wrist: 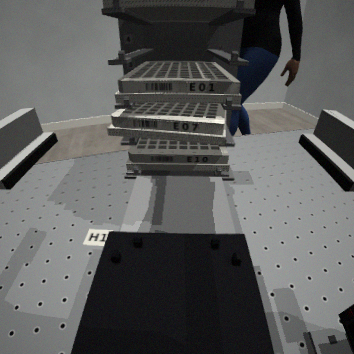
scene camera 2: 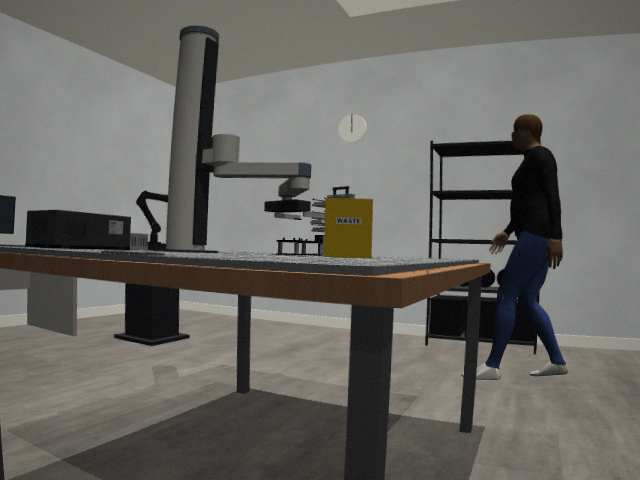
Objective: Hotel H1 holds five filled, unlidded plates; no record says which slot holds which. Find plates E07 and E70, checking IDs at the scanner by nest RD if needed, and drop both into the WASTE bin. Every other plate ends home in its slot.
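Places are measured from the arm's base along level axes (x left, y back, z up), in metres.
Pixels of known places: gripper, fingertip midpoint: (wrist: 177, 120).
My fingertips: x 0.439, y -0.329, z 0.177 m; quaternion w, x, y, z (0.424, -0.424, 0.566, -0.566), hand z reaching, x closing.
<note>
Ahead of a thing's pixels: the offset from my fingertips to its top centre. "*": to the spot under its first point.
My gripper (scene camera 2: 287, 215) (wrist: 177, 120) is open and empty, its fingers wide apart in front of the hotel H1 @(* dx +0.158, dy -0.039, dz +0.040 m) (wrist: 172, 37) (scene camera 2: 317, 214). In the wrist view, plate E01 @(dx +0.094, dy -0.028, dz +0.015 m) (wrist: 175, 86) is the highest of three readable plates, below a pair of bare rails. Plate E07 @(dx +0.084, dy -0.027, dz -0.009 m) (wrist: 167, 123) is under it, slightly turned and shifted left. Plate E10 @(dx +0.094, dy -0.028, dz -0.042 m) (wrist: 177, 157) is lowest. The underside of a pale piece @(* dx +0.050, dy -0.013, dz +0.058 m) (wrist: 175, 6) shows above; no ID is readable on it. No E70 label shows. The yellow WASTE bin @(dx -0.288, dy -0.280, dz +0.036 m) (scene camera 2: 348, 237) stands on the table and partly hides the hotel in the scene view.
A black slab with four pegs @(dx -0.070, dy +0.023, dz -0.104 m) (wrist: 175, 295) lies in front of the hotel, beside the H1 label @(* dx +0.069, dy +0.085, dz -0.164 m) (wrist: 95, 237). A low black stand (scene camera 2: 297, 241) is left of the bin. A dark box @(* dx -0.910, dy +0.362, dz -0.101 m) (scene camera 2: 77, 228) stands far left. A person (scene camera 2: 536, 191) is beyond the table.
</note>
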